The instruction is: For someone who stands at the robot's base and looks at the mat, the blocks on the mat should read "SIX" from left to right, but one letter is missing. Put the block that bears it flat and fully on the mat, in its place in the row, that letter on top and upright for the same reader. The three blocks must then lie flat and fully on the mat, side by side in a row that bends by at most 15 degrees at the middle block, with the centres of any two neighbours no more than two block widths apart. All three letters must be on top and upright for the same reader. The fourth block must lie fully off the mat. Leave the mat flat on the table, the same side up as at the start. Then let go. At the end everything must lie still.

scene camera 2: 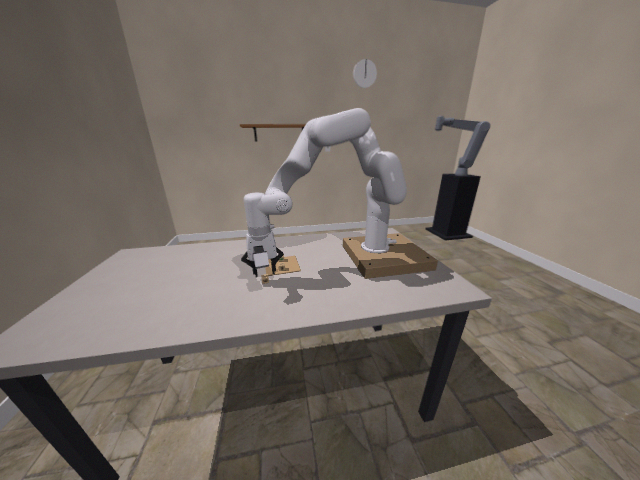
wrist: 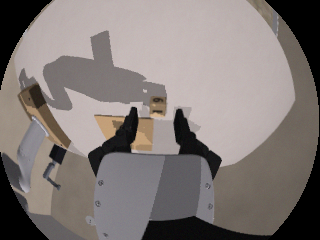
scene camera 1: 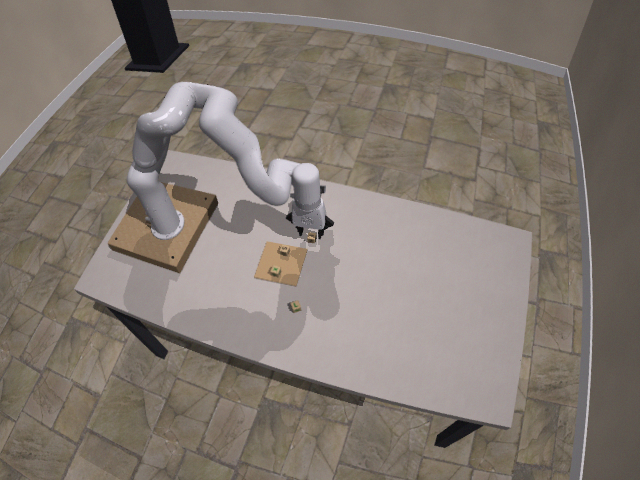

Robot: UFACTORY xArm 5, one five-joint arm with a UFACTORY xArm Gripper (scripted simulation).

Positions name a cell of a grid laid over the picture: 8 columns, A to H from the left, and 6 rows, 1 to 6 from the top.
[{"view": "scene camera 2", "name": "gripper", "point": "D4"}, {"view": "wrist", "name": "gripper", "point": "D3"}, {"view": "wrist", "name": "tan mat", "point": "D4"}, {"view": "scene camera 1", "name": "gripper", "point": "D3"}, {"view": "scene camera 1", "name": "tan mat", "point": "D4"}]
